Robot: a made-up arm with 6 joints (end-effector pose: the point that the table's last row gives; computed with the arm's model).
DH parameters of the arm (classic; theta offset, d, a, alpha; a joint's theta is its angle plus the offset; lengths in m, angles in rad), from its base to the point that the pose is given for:
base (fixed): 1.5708 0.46 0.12 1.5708
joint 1: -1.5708 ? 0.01 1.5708
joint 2: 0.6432 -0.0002 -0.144 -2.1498
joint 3: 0 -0.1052 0.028 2.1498
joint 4: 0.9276 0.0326 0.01 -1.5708
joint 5: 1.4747 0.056 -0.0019 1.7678
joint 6: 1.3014 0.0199 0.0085 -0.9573
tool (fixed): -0.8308 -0.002 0 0
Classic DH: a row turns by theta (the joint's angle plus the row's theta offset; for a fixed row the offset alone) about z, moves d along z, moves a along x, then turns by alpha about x.
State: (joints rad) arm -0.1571 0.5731 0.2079 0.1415 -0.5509 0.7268
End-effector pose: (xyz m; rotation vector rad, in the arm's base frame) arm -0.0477 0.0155 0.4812 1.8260 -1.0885 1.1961
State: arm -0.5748 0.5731 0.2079 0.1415 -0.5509 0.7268
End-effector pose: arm -0.0477 0.0331 0.5217 1.5022 -0.7664 1.3096
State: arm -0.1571 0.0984 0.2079 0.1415 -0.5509 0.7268
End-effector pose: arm -0.0247 0.0258 0.5463 1.9168 -0.8739 0.6720
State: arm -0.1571 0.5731 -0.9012 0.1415 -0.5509 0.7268
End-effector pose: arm -0.1128 0.0470 0.4783 0.5812 -1.6566 1.4434
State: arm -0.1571 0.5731 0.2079 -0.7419 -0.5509 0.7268
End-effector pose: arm 0.0058 0.0230 0.4685 1.8695 -0.5409 0.3228
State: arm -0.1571 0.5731 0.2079 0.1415 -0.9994 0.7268
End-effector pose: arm -0.0536 0.0098 0.4772 1.7000 -1.5495 0.8634
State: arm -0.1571 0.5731 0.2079 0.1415 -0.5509 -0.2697
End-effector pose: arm -0.0440 0.0229 0.4815 1.1226 -0.4754 0.8200
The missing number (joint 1, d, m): 0.1
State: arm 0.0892 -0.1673 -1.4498 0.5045 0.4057 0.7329
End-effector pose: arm -0.0661 0.0787 0.5790 0.5538 -0.2306 1.3329
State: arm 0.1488 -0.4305 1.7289 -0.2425 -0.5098 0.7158
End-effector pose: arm 0.0093 0.0872 0.5003 -2.5348 -0.8732 1.1287
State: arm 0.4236 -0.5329 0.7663 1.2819 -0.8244 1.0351
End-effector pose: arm -0.0188 -0.0387 0.5212 -2.1371 2.0348 0.2709
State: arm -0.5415 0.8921 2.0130 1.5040 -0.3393 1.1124
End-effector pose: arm -0.0139 -0.0296 0.4019 -2.2233 0.6003 -0.8011
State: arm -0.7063 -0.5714 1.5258 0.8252 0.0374 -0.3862
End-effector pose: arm 0.0236 0.1155 0.5896 1.9258 0.3951 0.3402
